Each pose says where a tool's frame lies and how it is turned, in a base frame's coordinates. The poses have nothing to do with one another.
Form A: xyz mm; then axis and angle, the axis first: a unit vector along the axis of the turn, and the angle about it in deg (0 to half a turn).
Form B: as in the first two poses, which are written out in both.
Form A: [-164 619 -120 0.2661 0.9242 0.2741 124.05]
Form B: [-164 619 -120 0.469 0.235 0.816 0.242]
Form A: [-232 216 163 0.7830 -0.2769 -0.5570 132.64]
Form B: [-232 216 163 0.402 0.717 -0.254 -0.510]
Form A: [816 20 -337 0.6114 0.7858 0.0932 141.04]
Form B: [816 20 -337 0.333 0.576 0.741 0.088]
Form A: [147 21 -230 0.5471 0.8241 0.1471 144.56]
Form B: [147 21 -230 0.304 0.521 0.785 0.140]
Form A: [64 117 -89 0.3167 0.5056 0.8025 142.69]
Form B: [64 117 -89 0.320 0.300 0.479 0.760]
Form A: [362 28 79 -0.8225 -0.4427 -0.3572 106.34]
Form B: [362 28 79 0.599 -0.658 -0.354 -0.286]
